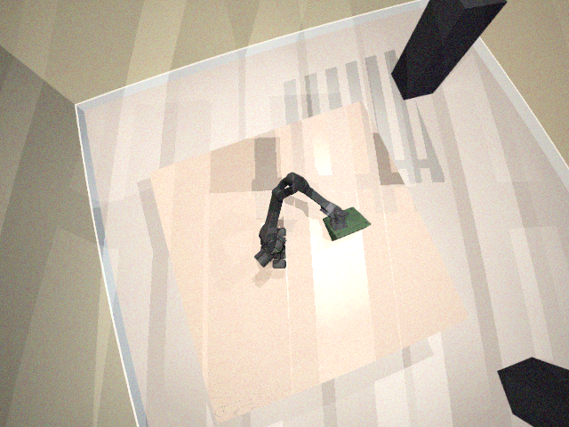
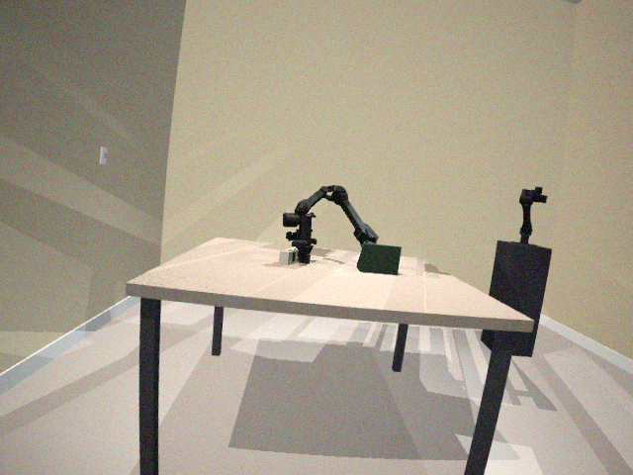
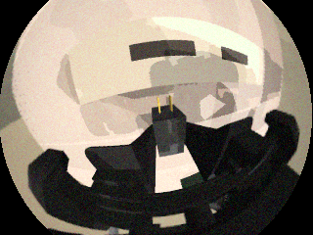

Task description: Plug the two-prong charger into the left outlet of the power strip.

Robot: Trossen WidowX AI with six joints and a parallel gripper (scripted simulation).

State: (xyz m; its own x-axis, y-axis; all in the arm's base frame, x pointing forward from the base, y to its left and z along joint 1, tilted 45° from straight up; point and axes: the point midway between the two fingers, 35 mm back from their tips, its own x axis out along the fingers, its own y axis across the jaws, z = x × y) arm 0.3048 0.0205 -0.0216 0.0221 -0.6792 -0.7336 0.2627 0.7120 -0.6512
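Now: the dark charger 2 cm ahead of my gripper tip and 1 cm above it.
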